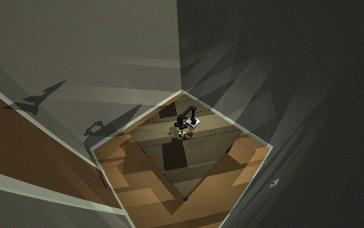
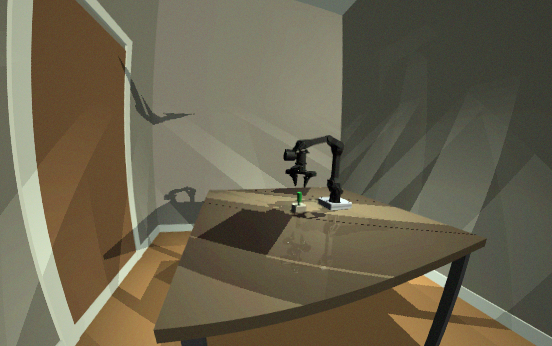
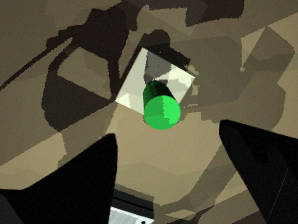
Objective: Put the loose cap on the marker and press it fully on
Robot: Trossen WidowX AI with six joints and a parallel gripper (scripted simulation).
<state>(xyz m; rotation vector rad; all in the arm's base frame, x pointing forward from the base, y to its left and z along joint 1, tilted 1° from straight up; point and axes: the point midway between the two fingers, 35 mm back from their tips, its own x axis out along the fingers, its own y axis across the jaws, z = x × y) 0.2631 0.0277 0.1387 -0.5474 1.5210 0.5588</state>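
Right now the green cap is 60 mm below my gripper tip. From my gripper tip the other things lie so: pale holder block (130 mm below).
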